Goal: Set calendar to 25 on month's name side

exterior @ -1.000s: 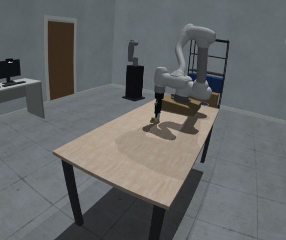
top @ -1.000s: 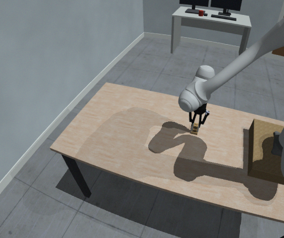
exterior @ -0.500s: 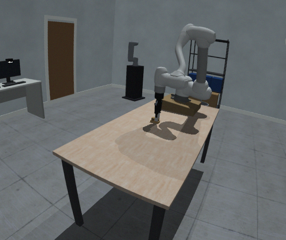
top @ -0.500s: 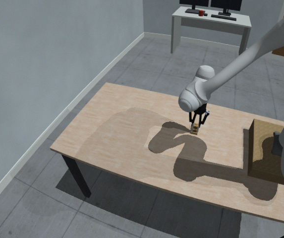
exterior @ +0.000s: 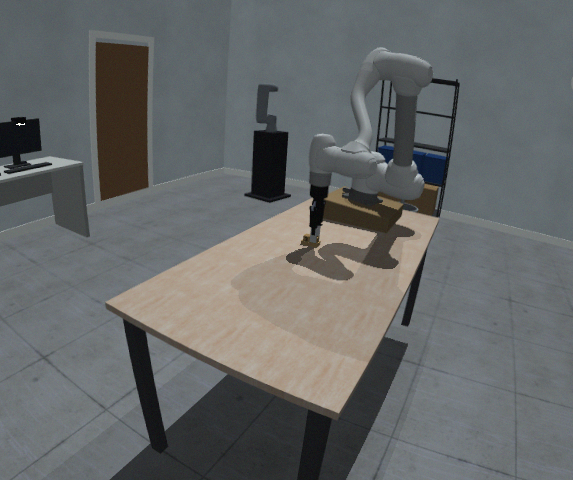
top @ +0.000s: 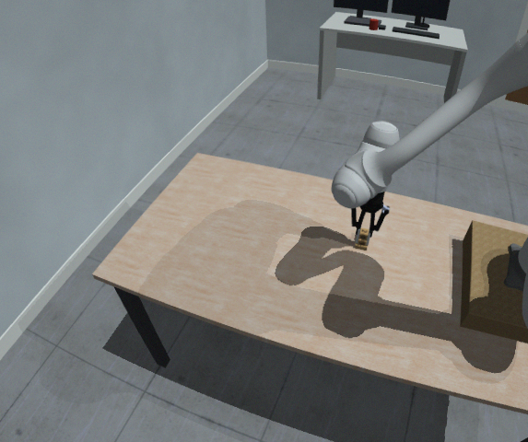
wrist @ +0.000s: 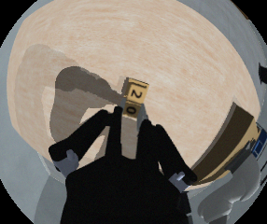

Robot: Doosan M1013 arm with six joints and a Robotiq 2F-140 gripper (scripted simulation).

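The wooden calendar tray lies 20 mm to the right of my hand and 40 mm below it.
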